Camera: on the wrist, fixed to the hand. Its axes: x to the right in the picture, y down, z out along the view.
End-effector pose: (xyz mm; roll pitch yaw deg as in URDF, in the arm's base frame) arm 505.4 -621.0 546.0 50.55 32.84 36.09
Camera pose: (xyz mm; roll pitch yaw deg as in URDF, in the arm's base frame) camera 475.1 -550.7 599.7 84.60 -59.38 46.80
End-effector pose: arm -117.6 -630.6 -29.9 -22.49 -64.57 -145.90
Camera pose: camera -112.5 -716.2 -67.2 -61.50 -2.52 -44.35
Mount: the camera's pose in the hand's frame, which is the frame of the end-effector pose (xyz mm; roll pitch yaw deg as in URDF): -14.9 89.4 -23.1 1.81 -33.97 93.19
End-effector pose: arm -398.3 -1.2 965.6 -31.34 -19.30 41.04
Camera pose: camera -434.6 52.5 898.2 -15.82 -1.64 134.42
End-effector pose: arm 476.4 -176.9 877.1 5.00 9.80 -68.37
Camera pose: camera 554.7 -127.3 864.6 14.06 -38.86 17.10
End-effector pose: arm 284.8 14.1 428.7 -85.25 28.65 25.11
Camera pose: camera 240.1 -24.1 356.0 46.49 41.41 148.61
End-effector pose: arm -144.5 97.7 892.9 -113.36 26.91 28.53
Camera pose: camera -158.1 25.8 834.6 75.09 58.71 -172.29
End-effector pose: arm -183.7 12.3 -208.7 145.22 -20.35 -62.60
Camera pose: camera -254.8 18.6 -148.3 -156.04 0.20 -155.35
